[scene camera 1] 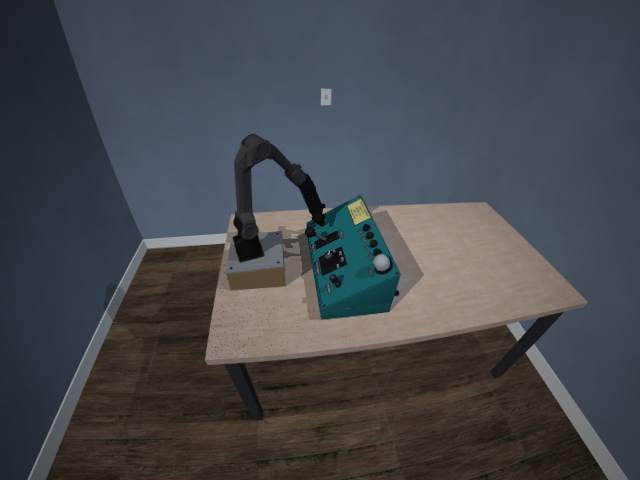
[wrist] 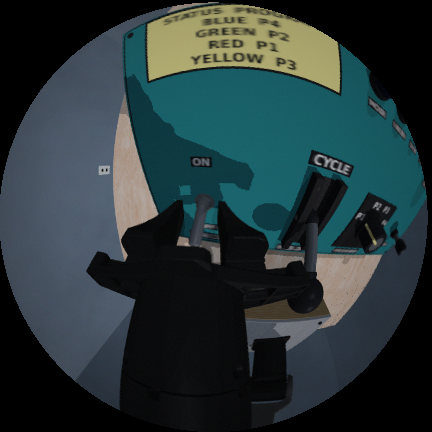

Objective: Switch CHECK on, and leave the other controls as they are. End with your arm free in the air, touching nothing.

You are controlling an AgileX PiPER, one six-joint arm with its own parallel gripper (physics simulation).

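The teal console (scene camera 1: 356, 258) (wrist: 270, 120) stands on the table. In the wrist view a grey toggle lever (wrist: 199, 222) sits below the ON label (wrist: 201, 162) and leans down, away from it. The label beneath the lever is partly hidden, so its name cannot be read. My gripper (scene camera 1: 321, 223) (wrist: 200, 208) is open at the console's far left corner. Its fingers stand on either side of the toggle lever, with a gap visible on both sides. In the scene view the toggle is hidden by the gripper.
Right of the gripper is the CYCLE lever with its black ball knob (scene camera 1: 310, 231) (wrist: 305, 296), close to the gripper body. Further along are a rotary knob (scene camera 1: 329, 255) (wrist: 371, 236), a small black control (scene camera 1: 335, 280) (wrist: 398, 241) and a white dome (scene camera 1: 381, 262). A yellow note (scene camera 1: 358, 211) (wrist: 240, 47) is on the console.
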